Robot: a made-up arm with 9 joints. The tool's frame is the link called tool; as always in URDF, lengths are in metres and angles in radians. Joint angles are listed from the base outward.
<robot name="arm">
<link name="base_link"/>
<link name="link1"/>
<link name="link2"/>
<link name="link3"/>
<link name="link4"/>
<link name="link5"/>
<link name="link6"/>
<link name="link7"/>
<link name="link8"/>
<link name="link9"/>
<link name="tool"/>
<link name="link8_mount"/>
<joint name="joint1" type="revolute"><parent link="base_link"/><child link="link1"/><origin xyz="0 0 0.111" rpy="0 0 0"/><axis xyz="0 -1 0"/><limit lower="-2.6" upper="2.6"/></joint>
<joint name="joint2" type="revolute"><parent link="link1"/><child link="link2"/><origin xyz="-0.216 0.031 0.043" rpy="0 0 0"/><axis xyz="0 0 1"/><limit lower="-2.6" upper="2.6"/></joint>
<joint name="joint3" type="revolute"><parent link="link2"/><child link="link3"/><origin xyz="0.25 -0.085 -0.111" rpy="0 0 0"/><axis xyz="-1 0 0"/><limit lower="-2.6" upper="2.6"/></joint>
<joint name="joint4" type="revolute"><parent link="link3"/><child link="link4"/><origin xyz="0.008 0.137 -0.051" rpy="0 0 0"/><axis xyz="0 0 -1"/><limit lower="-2.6" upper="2.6"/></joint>
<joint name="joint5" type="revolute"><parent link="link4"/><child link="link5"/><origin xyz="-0.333 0.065 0.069" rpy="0 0 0"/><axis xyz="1 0 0"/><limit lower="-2.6" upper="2.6"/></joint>
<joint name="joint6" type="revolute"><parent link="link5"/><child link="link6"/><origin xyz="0.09 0.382 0.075" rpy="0 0 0"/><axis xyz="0 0 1"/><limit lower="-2.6" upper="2.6"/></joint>
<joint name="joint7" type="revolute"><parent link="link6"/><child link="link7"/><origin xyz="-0.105 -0.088 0.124" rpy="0 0 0"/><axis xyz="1 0 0"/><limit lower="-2.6" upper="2.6"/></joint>
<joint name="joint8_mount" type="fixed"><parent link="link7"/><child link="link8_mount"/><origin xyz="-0.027 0.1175 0.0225" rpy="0 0 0"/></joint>
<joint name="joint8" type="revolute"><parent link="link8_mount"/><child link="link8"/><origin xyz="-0.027 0.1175 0.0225" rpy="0 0 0"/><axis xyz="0 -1 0"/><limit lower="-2.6" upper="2.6"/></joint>
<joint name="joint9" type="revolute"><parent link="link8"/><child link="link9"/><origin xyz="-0.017 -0.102 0.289" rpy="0 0 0"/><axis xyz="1 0 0"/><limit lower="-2.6" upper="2.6"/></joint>
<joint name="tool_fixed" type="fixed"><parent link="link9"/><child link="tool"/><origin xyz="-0.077 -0.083 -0.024" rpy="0 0 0"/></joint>
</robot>
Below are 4 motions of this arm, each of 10 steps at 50 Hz.
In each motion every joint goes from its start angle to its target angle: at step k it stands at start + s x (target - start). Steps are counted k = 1, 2, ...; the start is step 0. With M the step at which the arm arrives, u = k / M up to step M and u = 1 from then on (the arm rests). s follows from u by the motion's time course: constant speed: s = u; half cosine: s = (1 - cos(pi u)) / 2; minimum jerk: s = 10 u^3 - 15 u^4 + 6 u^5.
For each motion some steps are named. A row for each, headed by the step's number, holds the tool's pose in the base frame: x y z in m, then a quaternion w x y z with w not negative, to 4 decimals.
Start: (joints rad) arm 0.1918 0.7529 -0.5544 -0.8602 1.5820 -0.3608 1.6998 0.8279 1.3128
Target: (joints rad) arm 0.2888 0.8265 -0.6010 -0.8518 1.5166 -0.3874 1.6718 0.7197 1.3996
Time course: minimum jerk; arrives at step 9
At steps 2, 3, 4, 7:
2: 0.2946 -0.4747 0.0931 0.1966 -0.5631 -0.3629 0.7160
3: 0.2984 -0.4711 0.0955 0.1994 -0.5668 -0.3660 0.7106
4: 0.3037 -0.4659 0.0990 0.2033 -0.5716 -0.3706 0.7032
7: 0.3185 -0.4509 0.1100 0.2138 -0.5835 -0.3843 0.6827

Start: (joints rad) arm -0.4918 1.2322 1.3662 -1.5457 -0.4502 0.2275 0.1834 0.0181 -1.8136
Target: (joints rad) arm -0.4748 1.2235 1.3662 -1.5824 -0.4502 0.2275 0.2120 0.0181 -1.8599
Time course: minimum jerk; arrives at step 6
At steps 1, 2, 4, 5, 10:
1: -0.3766 -0.2019 0.7157 0.3723 0.2332 0.6692 -0.5993
2: -0.3760 -0.1972 0.7175 0.3744 0.2310 0.6687 -0.5995
4: -0.3738 -0.1817 0.7232 0.3810 0.2239 0.6669 -0.6000
5: -0.3732 -0.1769 0.7248 0.3829 0.2217 0.6664 -0.6001
10: -0.3731 -0.1760 0.7251 0.3833 0.2213 0.6663 -0.6002

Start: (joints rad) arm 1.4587 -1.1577 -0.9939 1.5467 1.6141 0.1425 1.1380 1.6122 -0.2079
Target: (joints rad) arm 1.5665 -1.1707 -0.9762 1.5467 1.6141 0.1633 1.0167 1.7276 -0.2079
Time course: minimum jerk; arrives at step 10
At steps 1, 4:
1: -0.7867 -0.0037 0.0968 0.8388 -0.3378 -0.3564 0.2351
4: -0.7865 -0.0119 0.0705 0.8250 -0.3391 -0.3778 0.2483

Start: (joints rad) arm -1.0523 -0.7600 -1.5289 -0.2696 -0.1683 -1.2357 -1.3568 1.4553 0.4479
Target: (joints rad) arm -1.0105 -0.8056 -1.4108 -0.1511 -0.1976 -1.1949 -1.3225 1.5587 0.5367
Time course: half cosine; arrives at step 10
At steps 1, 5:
1: 0.3508 0.2572 0.9518 0.9039 -0.1617 0.1746 -0.3554
5: 0.3815 0.2871 0.9099 0.9073 -0.1759 0.1632 -0.3452

